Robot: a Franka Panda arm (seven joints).
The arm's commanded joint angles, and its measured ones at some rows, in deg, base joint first. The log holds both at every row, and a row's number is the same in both.
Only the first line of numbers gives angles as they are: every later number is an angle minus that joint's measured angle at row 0.
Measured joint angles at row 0:
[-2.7, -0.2, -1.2, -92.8, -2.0, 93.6, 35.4]
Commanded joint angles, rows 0 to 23:
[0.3, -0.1, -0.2, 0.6, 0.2, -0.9, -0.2]
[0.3, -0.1, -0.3, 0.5, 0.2, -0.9, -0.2]
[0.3, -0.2, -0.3, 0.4, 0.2, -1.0, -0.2]
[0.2, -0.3, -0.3, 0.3, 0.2, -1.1, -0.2]
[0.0, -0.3, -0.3, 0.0, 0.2, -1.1, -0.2]
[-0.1, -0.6, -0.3, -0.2, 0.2, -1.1, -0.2]
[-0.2, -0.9, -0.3, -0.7, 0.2, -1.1, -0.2]
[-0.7, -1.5, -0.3, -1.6, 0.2, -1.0, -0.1]
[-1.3, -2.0, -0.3, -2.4, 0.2, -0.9, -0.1]
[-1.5, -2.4, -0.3, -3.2, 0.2, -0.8, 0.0]
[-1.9, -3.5, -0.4, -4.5, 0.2, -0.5, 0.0]
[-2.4, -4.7, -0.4, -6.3, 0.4, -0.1, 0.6]
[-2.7, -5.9, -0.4, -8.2, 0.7, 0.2, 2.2]
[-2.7, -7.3, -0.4, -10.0, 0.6, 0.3, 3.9]
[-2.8, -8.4, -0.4, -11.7, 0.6, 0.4, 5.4]
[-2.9, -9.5, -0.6, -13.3, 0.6, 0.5, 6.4]
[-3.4, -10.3, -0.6, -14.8, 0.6, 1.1, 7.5]
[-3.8, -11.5, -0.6, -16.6, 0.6, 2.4, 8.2]
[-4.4, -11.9, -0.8, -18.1, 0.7, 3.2, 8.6]
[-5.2, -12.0, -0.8, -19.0, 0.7, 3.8, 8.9]
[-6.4, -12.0, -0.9, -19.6, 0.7, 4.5, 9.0]
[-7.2, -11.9, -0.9, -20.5, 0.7, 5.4, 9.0]
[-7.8, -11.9, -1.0, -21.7, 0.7, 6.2, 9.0]
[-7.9, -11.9, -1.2, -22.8, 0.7, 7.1, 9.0]
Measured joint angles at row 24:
[-6.4, -10.7, -1.0, -18.5, 0.0, 3.7, 8.2]
